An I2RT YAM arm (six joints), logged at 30 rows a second.
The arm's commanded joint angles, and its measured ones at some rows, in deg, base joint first. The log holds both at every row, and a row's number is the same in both.
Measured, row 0: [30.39 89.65 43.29 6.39 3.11 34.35]
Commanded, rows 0 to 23: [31.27 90.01 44.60 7.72 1.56 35.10]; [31.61 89.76 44.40 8.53 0.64 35.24]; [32.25 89.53 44.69 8.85 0.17 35.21]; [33.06 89.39 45.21 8.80 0.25 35.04]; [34.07 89.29 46.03 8.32 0.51 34.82]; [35.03 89.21 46.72 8.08 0.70 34.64]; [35.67 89.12 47.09 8.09 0.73 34.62]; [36.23 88.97 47.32 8.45 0.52 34.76]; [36.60 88.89 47.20 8.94 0.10 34.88]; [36.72 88.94 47.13 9.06 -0.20 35.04]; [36.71 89.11 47.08 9.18 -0.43 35.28]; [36.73 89.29 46.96 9.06 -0.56 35.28]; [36.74 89.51 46.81 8.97 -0.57 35.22]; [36.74 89.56 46.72 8.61 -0.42 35.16]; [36.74 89.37 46.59 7.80 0.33 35.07]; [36.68 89.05 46.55 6.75 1.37 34.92]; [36.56 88.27 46.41 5.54 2.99 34.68]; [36.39 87.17 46.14 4.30 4.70 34.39]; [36.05 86.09 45.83 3.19 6.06 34.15]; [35.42 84.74 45.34 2.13 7.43 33.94]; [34.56 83.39 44.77 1.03 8.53 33.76]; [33.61 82.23 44.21 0.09 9.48 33.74]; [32.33 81.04 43.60 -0.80 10.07 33.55]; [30.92 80.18 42.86 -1.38 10.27 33.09]
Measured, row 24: [34.13 84.09 44.03 2.07 6.26 33.93]
